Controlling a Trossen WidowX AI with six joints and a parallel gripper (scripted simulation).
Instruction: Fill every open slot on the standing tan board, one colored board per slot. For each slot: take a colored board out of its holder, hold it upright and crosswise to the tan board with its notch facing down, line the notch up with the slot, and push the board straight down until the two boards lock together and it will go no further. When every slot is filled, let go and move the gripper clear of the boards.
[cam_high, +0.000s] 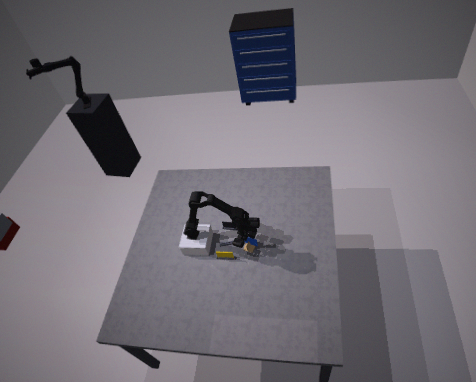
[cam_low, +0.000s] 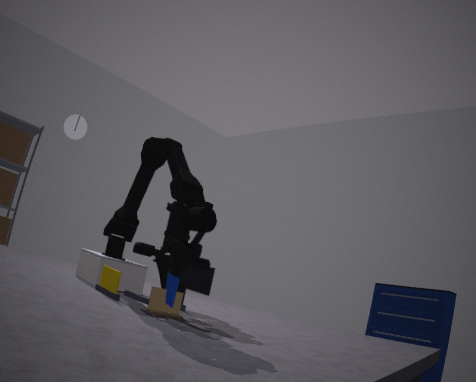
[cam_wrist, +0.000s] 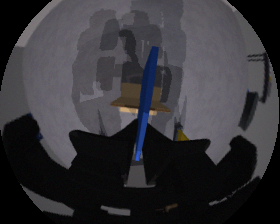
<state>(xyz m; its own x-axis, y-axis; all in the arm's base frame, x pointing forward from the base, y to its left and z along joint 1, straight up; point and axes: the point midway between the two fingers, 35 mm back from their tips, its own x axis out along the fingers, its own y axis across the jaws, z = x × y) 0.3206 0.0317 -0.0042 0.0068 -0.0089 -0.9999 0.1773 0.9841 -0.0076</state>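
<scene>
My gripper tip is now 3 cm above the tan board and 2 cm short of it. The rest, counted from my gripper tip: blue board 2 cm ahead; black board 13 cm behind, 10 cm to the left, 2 cm below; yellow board 11 cm to the right, 10 cm behind, 2 cm below.
</scene>
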